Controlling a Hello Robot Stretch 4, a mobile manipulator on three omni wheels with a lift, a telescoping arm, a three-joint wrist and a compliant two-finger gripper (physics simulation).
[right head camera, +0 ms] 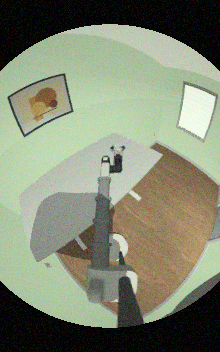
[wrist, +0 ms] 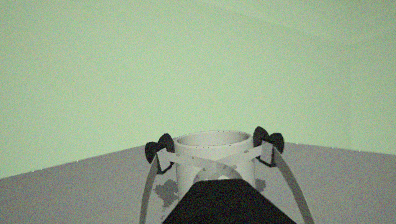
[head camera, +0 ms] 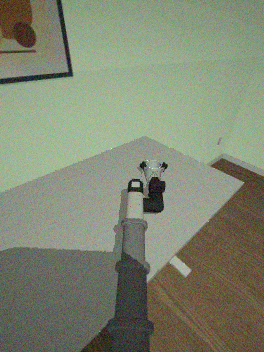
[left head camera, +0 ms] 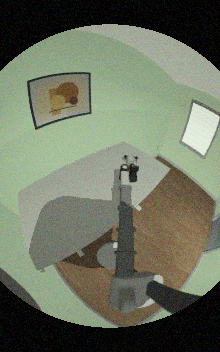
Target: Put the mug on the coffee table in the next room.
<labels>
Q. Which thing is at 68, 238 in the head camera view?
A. A long white table.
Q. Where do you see a window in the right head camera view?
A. At 191, 118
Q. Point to a framed picture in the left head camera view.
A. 53, 97
</labels>
